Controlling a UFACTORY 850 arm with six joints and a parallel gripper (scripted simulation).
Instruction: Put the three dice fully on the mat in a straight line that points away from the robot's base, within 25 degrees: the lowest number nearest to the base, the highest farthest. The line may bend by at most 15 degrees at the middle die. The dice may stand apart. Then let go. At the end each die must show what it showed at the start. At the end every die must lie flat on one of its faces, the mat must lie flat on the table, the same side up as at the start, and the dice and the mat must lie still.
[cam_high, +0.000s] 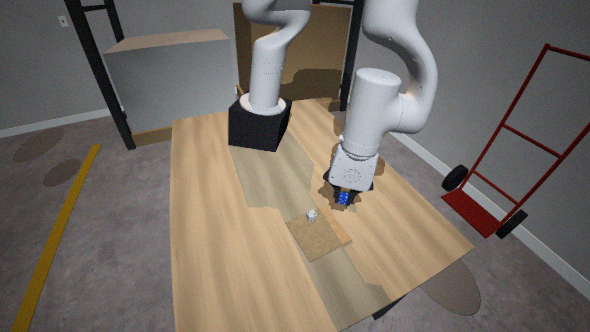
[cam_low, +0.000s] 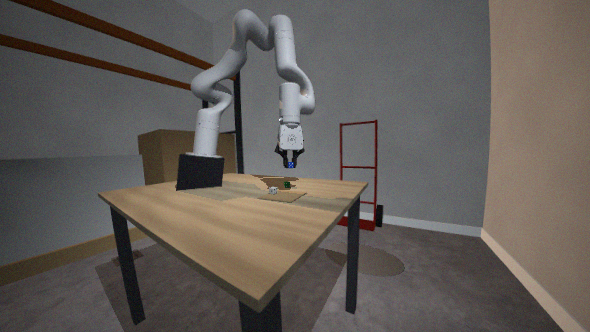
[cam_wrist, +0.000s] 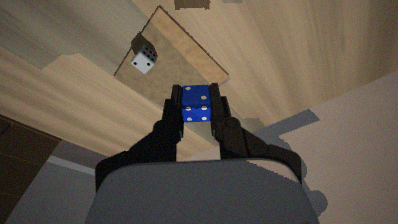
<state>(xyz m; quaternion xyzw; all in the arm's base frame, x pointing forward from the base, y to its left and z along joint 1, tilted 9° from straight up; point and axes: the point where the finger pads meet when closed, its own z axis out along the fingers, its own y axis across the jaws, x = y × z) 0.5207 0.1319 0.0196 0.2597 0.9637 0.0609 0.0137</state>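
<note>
Right now the tan mat is 120 mm below my hand, 60 mm to the right of it and 10 mm ahead of it. Also, from my hand: white die (110 mm below, 70 mm to the right, 30 mm behind); green die (110 mm below, 90 mm behind, 70 mm to the left); blue die (10 mm below).
</note>
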